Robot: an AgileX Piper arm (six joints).
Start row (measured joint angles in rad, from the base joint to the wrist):
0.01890 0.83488 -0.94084 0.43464 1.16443 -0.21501
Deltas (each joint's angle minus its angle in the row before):
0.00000 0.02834 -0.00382 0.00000 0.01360 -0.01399
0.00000 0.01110 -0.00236 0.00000 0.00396 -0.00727
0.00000 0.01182 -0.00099 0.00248 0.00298 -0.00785
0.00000 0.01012 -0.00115 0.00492 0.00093 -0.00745
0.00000 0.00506 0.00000 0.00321 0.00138 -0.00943
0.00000 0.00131 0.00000 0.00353 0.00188 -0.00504
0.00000 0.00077 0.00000 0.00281 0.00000 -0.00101
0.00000 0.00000 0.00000 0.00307 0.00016 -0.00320
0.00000 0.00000 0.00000 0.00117 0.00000 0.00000
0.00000 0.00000 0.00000 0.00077 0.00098 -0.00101
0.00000 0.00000 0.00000 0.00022 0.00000 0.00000
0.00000 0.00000 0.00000 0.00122 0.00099 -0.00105
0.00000 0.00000 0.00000 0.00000 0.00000 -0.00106
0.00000 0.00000 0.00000 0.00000 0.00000 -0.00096
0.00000 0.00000 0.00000 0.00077 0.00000 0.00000
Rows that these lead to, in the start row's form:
0.01890 0.86322 -0.94466 0.43464 1.17803 -0.22900
0.01890 0.87432 -0.94702 0.43464 1.18199 -0.23627
0.01890 0.88614 -0.94801 0.43712 1.18497 -0.24412
0.01890 0.89626 -0.94916 0.44204 1.18590 -0.25157
0.01890 0.90132 -0.94916 0.44525 1.18728 -0.26100
0.01890 0.90263 -0.94916 0.44878 1.18916 -0.26604
0.01890 0.90340 -0.94916 0.45159 1.18916 -0.26705
0.01890 0.90340 -0.94916 0.45466 1.18932 -0.27025
0.01890 0.90340 -0.94916 0.45583 1.18932 -0.27025
0.01890 0.90340 -0.94916 0.45660 1.19030 -0.27126
0.01890 0.90340 -0.94916 0.45682 1.19030 -0.27126
0.01890 0.90340 -0.94916 0.45804 1.19129 -0.27231
0.01890 0.90340 -0.94916 0.45804 1.19129 -0.27337
0.01890 0.90340 -0.94916 0.45804 1.19129 -0.27433
0.01890 0.90340 -0.94916 0.45881 1.19129 -0.27433

